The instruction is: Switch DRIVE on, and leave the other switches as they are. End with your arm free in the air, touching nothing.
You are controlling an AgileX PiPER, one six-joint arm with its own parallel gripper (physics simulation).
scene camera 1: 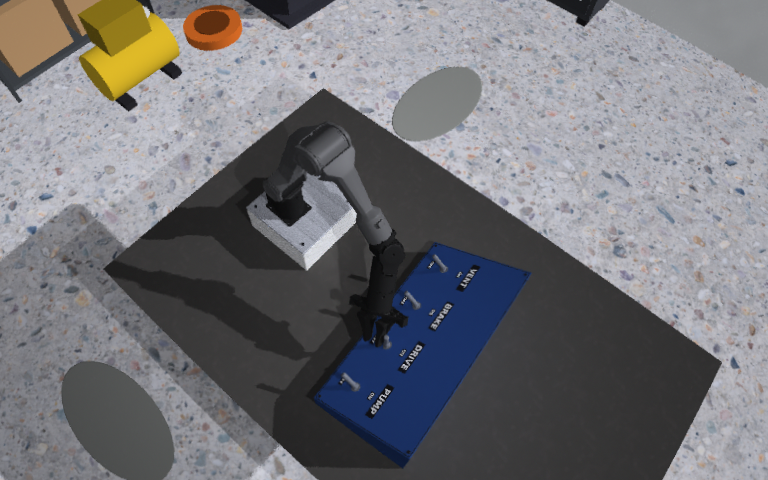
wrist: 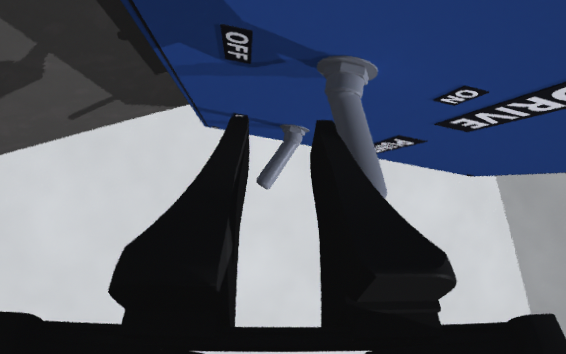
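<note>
The blue panel [scene camera 1: 447, 367] [wrist: 425, 30] carries a row of grey levers. The DRIVE lever [scene camera 1: 386, 342] [wrist: 352, 120] leans toward its ON label in the wrist view. The PUMP lever [scene camera 1: 351, 382] [wrist: 280, 159], the BRAKE lever [scene camera 1: 412, 300] and the VENT lever [scene camera 1: 439, 263] lean toward their OFF sides. My gripper [scene camera 1: 373, 340] [wrist: 281, 137] is open, its fingers a moderate gap apart, with no lever between them. It is close beside the DRIVE lever on the OFF side. The right finger in the wrist view overlaps the lever's lower part; I cannot tell whether they touch.
The panel lies on a dark mat [scene camera 1: 543, 396]. My arm's pale base block [scene camera 1: 305, 249] stands behind the panel's OFF side. A yellow tank [scene camera 1: 133, 59], an orange ring [scene camera 1: 194, 40] and a shelf with brown boxes are far back at the left.
</note>
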